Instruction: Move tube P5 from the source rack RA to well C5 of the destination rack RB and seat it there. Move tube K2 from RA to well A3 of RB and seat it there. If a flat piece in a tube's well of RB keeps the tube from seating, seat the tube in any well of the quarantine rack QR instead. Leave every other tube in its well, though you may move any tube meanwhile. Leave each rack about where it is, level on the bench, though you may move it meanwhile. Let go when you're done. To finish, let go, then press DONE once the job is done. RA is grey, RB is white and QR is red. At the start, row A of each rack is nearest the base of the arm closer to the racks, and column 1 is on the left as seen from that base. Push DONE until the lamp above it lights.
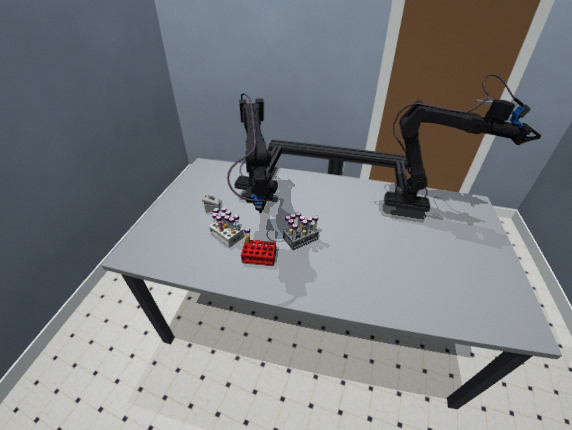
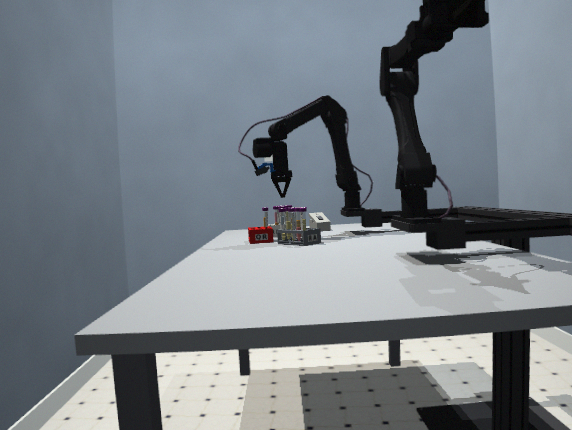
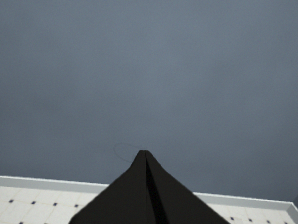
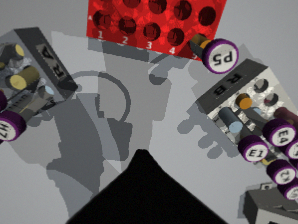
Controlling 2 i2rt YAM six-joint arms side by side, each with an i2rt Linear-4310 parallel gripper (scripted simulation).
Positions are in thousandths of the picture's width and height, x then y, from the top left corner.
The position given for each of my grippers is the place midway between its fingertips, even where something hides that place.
Observation:
In view: my left gripper (image 3: 482, 708), my right gripper (image 4: 471, 703), a red rack QR (image 1: 464, 592) and a tube (image 4: 737, 252).
Image 3 does not show the red rack QR: it is out of frame.

